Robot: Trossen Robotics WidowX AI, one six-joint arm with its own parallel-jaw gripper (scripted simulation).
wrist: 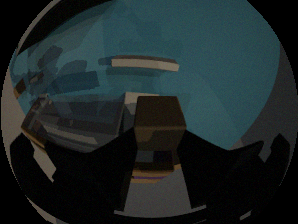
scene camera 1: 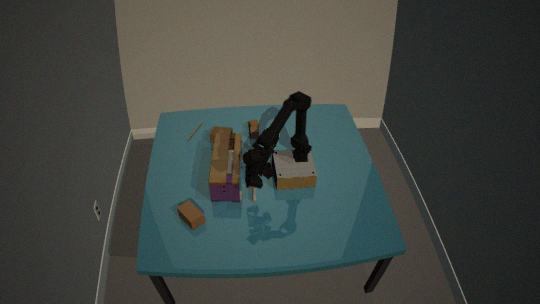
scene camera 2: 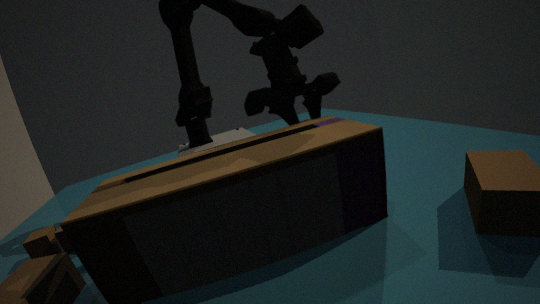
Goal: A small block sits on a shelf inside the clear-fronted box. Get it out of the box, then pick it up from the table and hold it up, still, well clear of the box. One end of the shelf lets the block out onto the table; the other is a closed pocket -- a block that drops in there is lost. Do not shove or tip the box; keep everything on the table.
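My gripper in sight, wrist view as well. Brown block in sight.
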